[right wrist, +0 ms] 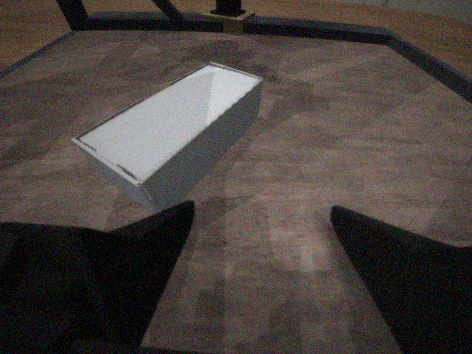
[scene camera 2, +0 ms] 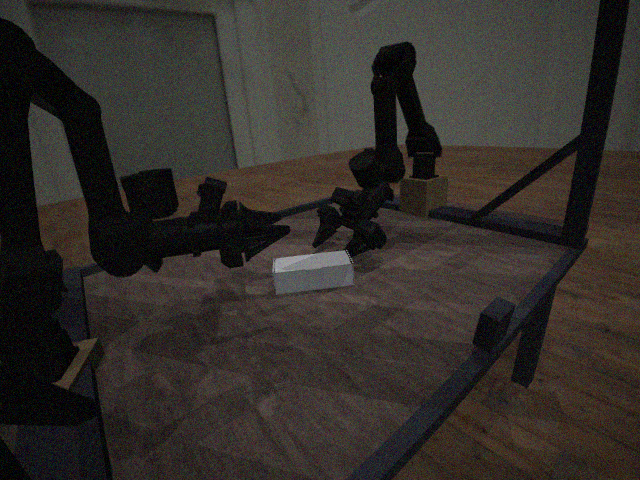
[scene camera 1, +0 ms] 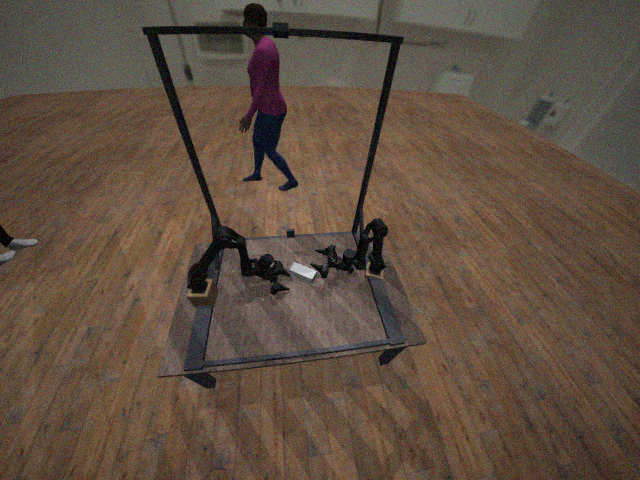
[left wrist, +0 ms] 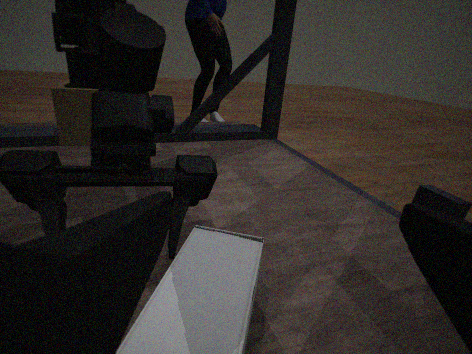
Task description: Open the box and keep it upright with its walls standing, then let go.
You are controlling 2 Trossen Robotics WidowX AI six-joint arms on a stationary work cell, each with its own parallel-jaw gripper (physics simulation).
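Pixels of known places: left gripper, between the fingertips: (scene camera 2: 285, 222) (scene camera 1: 312, 257) (left wrist: 284, 208); right gripper, between the fingertips: (right wrist: 262, 210) (scene camera 1: 289, 282); left arm's base, origin of its link: (right wrist: 228, 12) (scene camera 2: 44, 368) (scene camera 1: 375, 270); right arm's base, origin of its link: (scene camera 2: 423, 177) (scene camera 1: 199, 287) (left wrist: 87, 86).
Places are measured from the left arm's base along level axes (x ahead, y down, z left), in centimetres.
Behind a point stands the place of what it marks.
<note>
A white oblong box (scene camera 1: 302, 271) {z 14.3, x 39.6, y -1.3 cm} (scene camera 2: 313, 276) {z 10.5, x 38.9, y 0.0 cm} (left wrist: 215, 290) {z 12.9, x 39.8, y -1.6 cm} (right wrist: 172, 120) {z 14.0, x 41.9, y -1.6 cm} lies flat on the table with its lid down; thin dark seams show along the lid's edges. My left gripper (scene camera 1: 315, 258) {z 10.2, x 35.0, y -11.0 cm} (scene camera 2: 285, 222) {z 10.2, x 35.0, y -11.0 cm} (left wrist: 284, 208) {z 10.2, x 35.0, y -11.0 cm} is open and empty, above the table by one end of the box. My right gripper (scene camera 1: 287, 281) {z 21.7, x 44.5, y 1.1 cm} (scene camera 2: 331, 248) {z 21.7, x 44.5, y 1.1 cm} (right wrist: 262, 210) {z 21.7, x 44.5, y 1.1 cm} is open and empty, low beside the box's other end. In the right wrist view one finger's tip is close to the box's near lower corner; whether they touch cannot be told.
The table (scene camera 1: 305, 320) {z 39.1, x 29.9, y 2.8 cm} (scene camera 2: 248, 403) {z -11.0, x 25.3, y 2.7 cm} has a dark frame with upright posts (scene camera 1: 178, 111) {z 5.9, x 94.0, y -75.1 cm} (scene camera 2: 594, 129) {z 4.3, x 94.7, y -21.7 cm} (left wrist: 280, 70) {z 4.2, x 94.8, y -13.6 cm}. A small dark block (scene camera 1: 290, 233) {z -11.8, x 56.3, y -1.1 cm} (scene camera 2: 493, 322) {z -14.5, x 54.6, y -2.4 cm} sits on its edge. A person (scene camera 1: 266, 77) (left wrist: 207, 50) stands beyond the table in two views.
</note>
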